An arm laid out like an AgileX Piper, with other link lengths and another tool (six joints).
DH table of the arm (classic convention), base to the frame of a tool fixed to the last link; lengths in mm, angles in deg. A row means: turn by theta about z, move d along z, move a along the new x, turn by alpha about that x. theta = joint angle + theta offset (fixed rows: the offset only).
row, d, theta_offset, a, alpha
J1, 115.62, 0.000, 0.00, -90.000
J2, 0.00, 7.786, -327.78, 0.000
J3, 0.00, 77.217, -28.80, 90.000
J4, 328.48, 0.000, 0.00, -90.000
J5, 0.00, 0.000, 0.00, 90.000
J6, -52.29, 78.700, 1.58, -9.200
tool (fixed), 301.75, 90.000, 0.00, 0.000
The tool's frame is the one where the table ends.
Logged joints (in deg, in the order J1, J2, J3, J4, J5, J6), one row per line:
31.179, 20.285, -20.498, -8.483, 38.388, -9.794
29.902, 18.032, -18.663, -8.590, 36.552, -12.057
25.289, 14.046, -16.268, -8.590, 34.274, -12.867
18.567, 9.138, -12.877, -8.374, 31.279, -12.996
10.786, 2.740, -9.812, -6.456, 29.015, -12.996
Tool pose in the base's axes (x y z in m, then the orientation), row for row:
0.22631, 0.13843, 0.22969, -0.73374, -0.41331, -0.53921, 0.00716
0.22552, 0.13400, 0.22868, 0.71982, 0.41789, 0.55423, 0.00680
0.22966, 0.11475, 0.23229, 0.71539, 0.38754, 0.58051, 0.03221
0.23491, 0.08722, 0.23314, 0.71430, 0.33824, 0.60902, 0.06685
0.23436, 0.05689, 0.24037, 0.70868, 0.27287, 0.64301, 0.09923
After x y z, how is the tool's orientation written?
As a quaternion, x y z w.
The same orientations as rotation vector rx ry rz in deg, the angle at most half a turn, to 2 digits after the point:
-131.47, -74.06, -96.62
129.01, 74.90, 99.33
126.19, 68.36, 102.40
123.37, 58.42, 105.19
120.08, 46.24, 108.96

